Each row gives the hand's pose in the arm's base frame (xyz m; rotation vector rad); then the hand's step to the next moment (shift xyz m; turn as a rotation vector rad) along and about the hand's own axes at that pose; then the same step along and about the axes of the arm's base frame.
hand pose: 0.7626 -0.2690 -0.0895 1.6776 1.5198 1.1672
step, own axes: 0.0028 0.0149 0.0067 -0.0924 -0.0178 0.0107
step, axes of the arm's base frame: 0.0127 0.0010 0.0106 0.0045 -0.0856 -0.0403
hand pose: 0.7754 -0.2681 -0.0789 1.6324 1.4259 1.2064
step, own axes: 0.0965 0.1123 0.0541 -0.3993 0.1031 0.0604
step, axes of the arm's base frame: 0.0912 0.0771 0.1029 0.1007 -0.4041 -0.0167
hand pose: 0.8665 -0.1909 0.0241 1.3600 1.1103 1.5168
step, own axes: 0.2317 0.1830 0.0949 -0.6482 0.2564 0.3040
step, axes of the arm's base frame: 0.0691 0.1752 0.2464 0.3677 -0.6624 0.0658
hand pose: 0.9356 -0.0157 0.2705 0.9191 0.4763 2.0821
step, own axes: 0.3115 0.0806 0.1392 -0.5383 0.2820 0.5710
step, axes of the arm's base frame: -0.0691 0.1992 0.2801 0.5072 -0.5858 0.3080
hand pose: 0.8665 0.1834 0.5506 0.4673 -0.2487 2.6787
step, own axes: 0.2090 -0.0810 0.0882 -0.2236 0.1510 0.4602
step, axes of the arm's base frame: -0.1205 0.1275 0.1650 0.2601 -0.3273 0.3314
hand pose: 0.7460 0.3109 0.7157 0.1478 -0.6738 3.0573
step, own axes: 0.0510 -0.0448 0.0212 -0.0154 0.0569 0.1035
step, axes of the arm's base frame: -0.0476 0.0311 0.0427 0.0231 -0.0949 0.0682
